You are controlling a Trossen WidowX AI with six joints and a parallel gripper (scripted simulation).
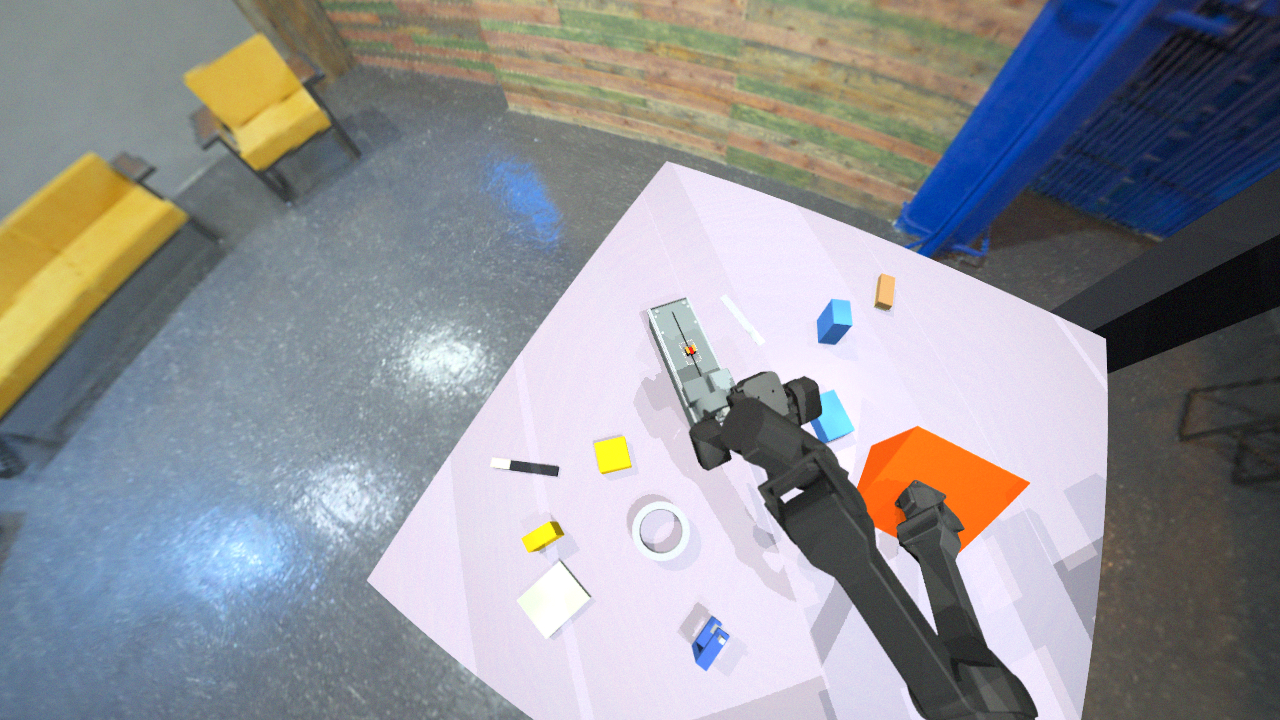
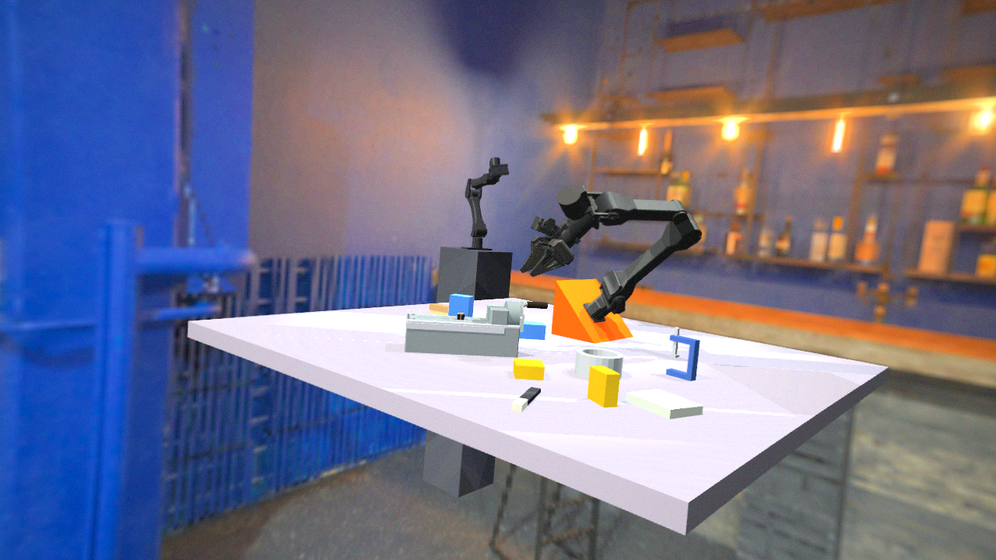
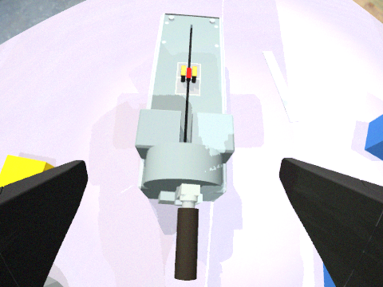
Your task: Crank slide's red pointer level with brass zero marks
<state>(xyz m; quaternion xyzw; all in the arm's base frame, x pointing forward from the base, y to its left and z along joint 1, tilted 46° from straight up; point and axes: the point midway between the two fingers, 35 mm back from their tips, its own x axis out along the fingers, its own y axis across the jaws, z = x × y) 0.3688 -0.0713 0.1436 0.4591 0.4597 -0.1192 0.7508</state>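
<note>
The brown crank handle is 3 cm behind my gripper tip, 2 cm to the left of it and 7 cm below it. The rest, counted from my gripper tip: metal strip (6 cm ahead, 26 cm to the right, 19 cm below); blue clamp (16 cm behind, 34 cm to the left, 14 cm below); red pointer (11 cm ahead, 10 cm to the right, 11 cm below).
</note>
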